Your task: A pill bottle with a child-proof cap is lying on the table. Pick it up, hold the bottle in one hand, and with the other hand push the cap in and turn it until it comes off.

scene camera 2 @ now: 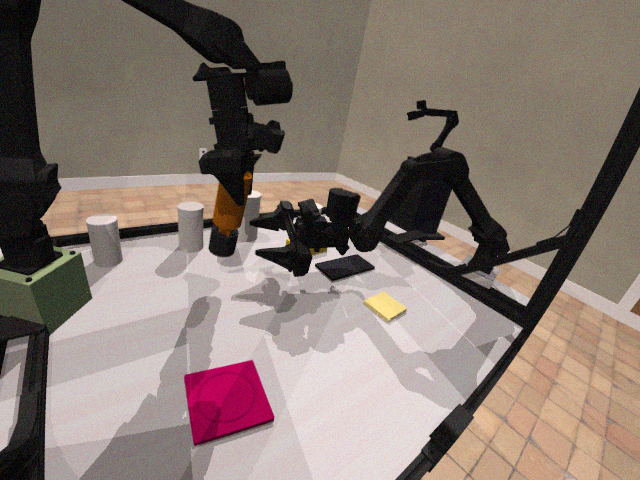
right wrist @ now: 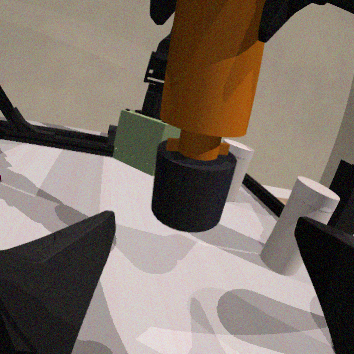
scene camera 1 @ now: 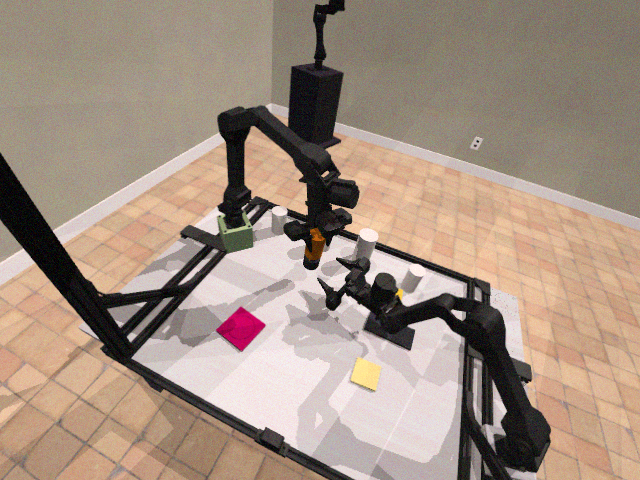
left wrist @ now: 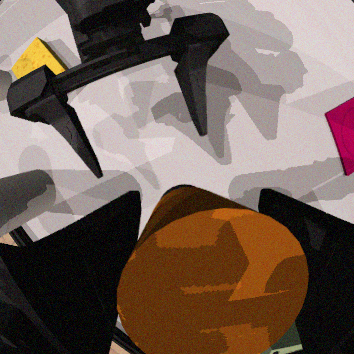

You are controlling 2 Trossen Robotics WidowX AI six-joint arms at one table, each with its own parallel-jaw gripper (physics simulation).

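Note:
The orange pill bottle (scene camera 1: pixel 314 246) (scene camera 2: pixel 228 209) (left wrist: pixel 215 285) (right wrist: pixel 212 75) is held above the table, tilted, neck down. My left gripper (scene camera 1: pixel 313 237) (scene camera 2: pixel 235 192) (left wrist: pixel 200 199) is shut on its body. The black cap (scene camera 1: pixel 310 262) (scene camera 2: pixel 223 243) (right wrist: pixel 193 192) is at the lower end; in the right wrist view the orange neck and small lugs show at its upper rim. The cap is mostly hidden in the left wrist view. My right gripper (scene camera 1: pixel 328 269) (scene camera 2: pixel 254 237) (left wrist: pixel 152 155) is open and empty, fingers pointing toward the cap, a gap away from it.
A magenta square (scene camera 1: pixel 240 328) (scene camera 2: pixel 229 400), a pale yellow pad (scene camera 1: pixel 366 374) (scene camera 2: pixel 385 305) and a black slab (scene camera 1: pixel 390 330) (scene camera 2: pixel 345 267) lie on the table. Several white cylinders (scene camera 1: pixel 367 243) (scene camera 2: pixel 190 226) stand behind. A yellow sponge (left wrist: pixel 37 57) lies under the right arm. A green block (scene camera 1: pixel 236 235) is at the left arm's base.

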